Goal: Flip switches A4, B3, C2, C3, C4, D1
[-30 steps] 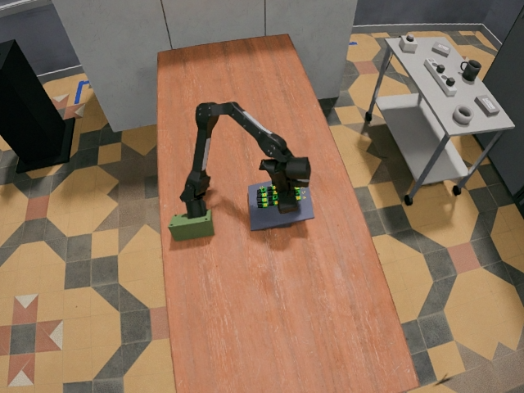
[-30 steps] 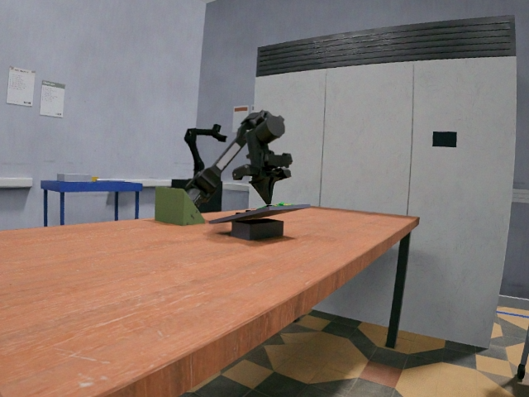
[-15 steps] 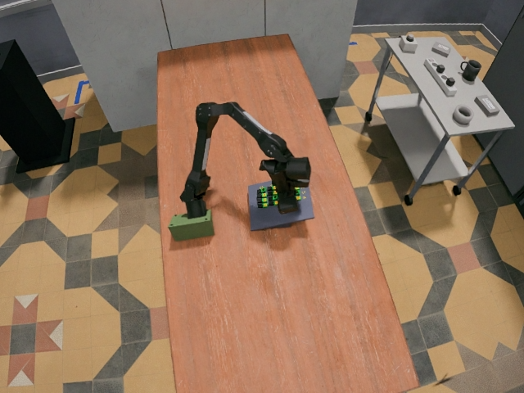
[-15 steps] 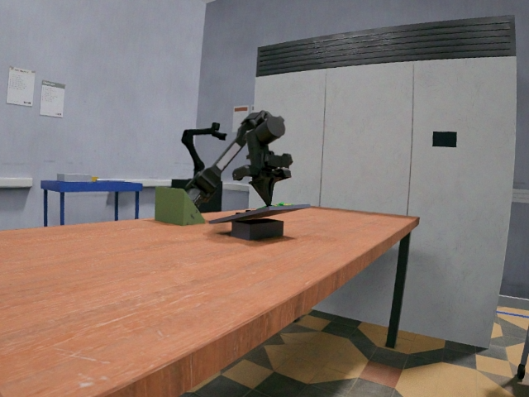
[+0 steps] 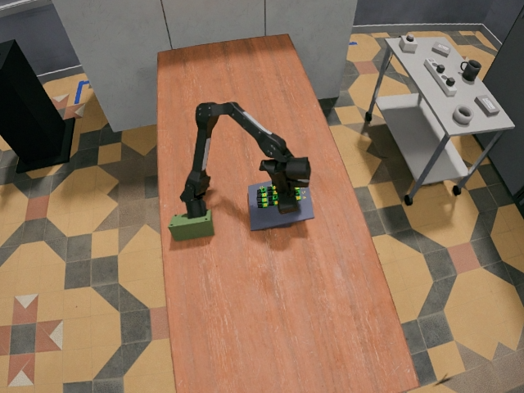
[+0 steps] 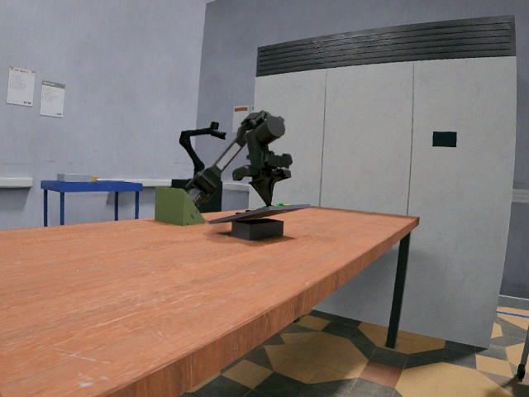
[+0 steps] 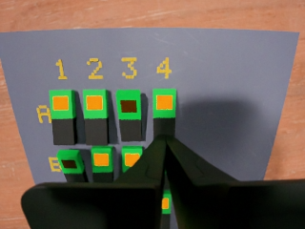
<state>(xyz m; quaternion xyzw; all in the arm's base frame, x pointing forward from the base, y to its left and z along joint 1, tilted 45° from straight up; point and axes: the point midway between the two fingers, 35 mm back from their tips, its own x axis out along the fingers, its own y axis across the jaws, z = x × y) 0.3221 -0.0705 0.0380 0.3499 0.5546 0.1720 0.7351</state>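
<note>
Now: the switch B3 1 cm behind my hand, 2 cm to the left of it and 4 cm below it. Round my hand: switch C3 (5 cm behind, 3 cm to the left, 6 cm below); switch C4 (5 cm behind, 1 cm to the left, 6 cm below); switch B2 (1 cm behind, 4 cm to the left, 4 cm below).
</note>
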